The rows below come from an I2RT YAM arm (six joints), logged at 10 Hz.
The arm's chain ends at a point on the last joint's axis. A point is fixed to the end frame.
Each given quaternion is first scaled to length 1.
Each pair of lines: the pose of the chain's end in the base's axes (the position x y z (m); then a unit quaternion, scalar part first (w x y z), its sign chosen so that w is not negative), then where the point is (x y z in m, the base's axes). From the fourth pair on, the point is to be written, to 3 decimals.
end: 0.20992, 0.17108, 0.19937, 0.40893, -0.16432, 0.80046, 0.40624
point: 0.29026 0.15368 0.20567
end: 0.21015, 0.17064, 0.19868, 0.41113, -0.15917, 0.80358, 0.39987
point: 0.29021 0.15198 0.20503
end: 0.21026, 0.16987, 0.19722, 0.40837, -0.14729, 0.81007, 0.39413
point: 0.28995 0.14935 0.20228
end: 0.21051, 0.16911, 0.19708, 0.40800, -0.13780, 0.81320, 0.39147
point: 0.290 0.147 0.201
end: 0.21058, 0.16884, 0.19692, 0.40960, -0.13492, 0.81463, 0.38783
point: 0.290 0.146 0.201
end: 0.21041, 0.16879, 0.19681, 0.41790, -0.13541, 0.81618, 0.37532
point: 0.289 0.145 0.203
